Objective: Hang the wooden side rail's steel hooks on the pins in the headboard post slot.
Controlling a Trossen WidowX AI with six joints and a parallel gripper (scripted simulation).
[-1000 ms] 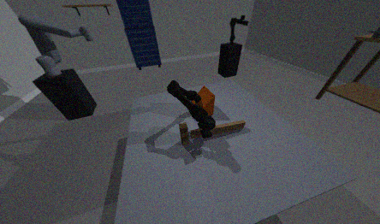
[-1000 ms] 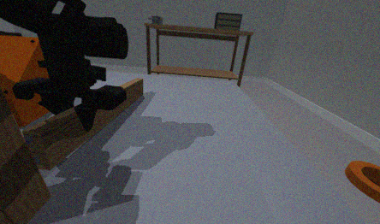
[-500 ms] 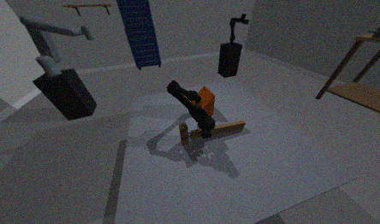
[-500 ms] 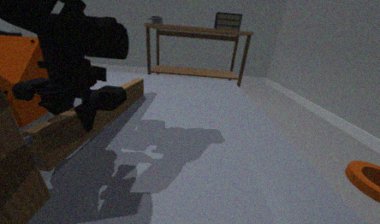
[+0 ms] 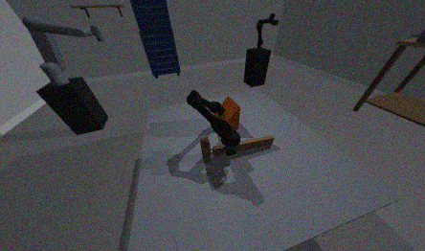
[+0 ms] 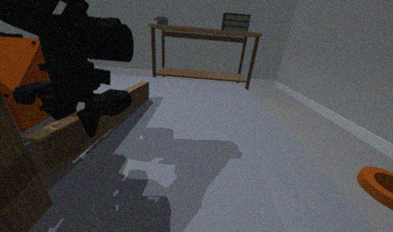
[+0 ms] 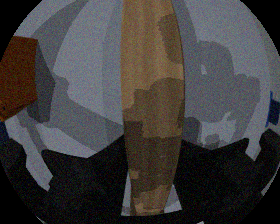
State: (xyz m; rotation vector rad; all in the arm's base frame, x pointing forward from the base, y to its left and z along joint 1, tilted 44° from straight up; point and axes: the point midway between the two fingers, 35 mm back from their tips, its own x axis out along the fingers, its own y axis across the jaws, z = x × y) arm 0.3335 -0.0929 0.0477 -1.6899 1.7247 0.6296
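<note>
Right now my gripper tip is 14 cm to the left of the headboard post, 4 cm below it and 1 cm past it.
</note>
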